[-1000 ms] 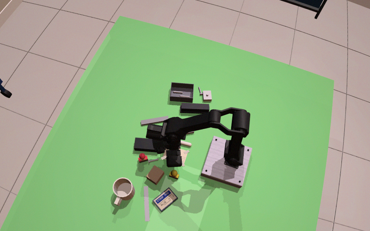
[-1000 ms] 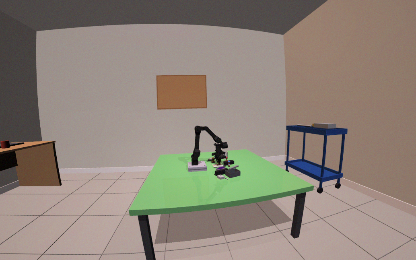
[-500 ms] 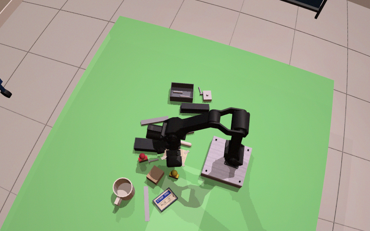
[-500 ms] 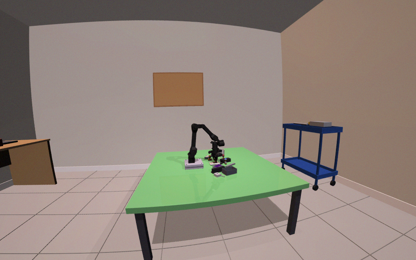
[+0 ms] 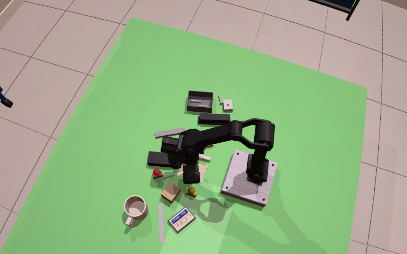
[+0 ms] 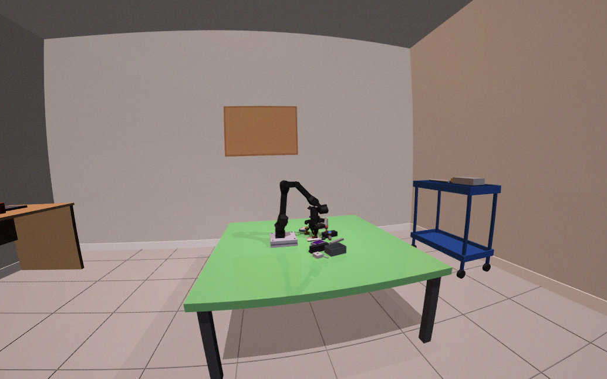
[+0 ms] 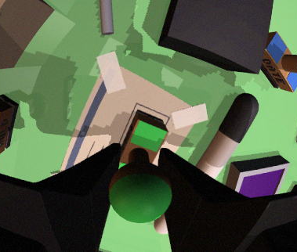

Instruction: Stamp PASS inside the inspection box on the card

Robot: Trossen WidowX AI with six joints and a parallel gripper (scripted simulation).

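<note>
Right now the green-knobbed PASS stamp is right at my gripper tip. Also, from my gripper tip: taped card 10 mm behind, 10 mm to the left, 30 mm below; yellow stamp 50 mm behind, 100 mm to the left; marker 20 mm ahead, 50 mm to the right, 10 mm below.
</note>
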